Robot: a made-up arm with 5 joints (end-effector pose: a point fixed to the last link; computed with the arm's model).
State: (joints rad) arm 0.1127 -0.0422 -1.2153 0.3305 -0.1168
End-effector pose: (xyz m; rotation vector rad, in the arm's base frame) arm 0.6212 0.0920 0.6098 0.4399 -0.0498 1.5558
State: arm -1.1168 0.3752 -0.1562 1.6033 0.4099
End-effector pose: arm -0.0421 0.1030 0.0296 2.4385 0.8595 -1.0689
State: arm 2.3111 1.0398 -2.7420 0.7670 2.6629
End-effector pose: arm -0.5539 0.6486 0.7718 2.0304 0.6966 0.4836
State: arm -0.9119 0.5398 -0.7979 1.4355 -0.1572
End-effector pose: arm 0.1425 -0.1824 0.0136 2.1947 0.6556 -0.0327
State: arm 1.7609 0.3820 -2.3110 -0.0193 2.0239
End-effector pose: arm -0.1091 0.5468 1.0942 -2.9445 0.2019 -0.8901
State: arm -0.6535 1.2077 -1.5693 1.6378 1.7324
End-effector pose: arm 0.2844 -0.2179 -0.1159 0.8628 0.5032 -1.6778
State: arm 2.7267 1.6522 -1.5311 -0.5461 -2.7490
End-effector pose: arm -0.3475 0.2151 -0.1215 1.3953 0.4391 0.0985
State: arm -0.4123 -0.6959 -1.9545 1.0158 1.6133
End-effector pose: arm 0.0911 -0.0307 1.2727 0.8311 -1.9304 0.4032
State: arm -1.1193 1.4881 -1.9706 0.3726 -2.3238
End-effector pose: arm 0.2136 -0.5824 -0.0375 0.5554 1.3700 1.9628
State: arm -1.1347 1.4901 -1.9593 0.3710 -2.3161
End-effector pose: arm 0.2016 -0.5797 -0.0437 0.5783 1.3505 1.9528
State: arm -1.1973 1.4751 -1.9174 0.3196 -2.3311
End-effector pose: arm 0.1610 -0.5844 -0.0452 0.5857 1.3407 1.8970
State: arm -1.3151 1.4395 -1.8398 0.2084 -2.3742
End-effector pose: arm 0.0867 -0.5908 -0.0397 0.5786 1.3494 1.7853
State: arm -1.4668 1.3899 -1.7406 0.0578 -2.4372
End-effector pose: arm -0.0072 -0.5865 -0.0267 0.5720 1.3817 1.6344
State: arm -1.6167 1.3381 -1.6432 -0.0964 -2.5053
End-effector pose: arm -0.0961 -0.5675 -0.0090 0.5768 1.4321 1.4793
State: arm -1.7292 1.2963 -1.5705 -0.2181 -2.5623
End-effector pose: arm -0.1589 -0.5445 0.0087 0.5884 1.4851 1.3577
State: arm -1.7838 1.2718 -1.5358 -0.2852 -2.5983
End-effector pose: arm -0.1883 -0.5326 0.0218 0.5917 1.5274 1.2933
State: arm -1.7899 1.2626 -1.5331 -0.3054 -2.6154
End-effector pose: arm -0.1923 -0.5349 0.0301 0.5810 1.5569 1.2777
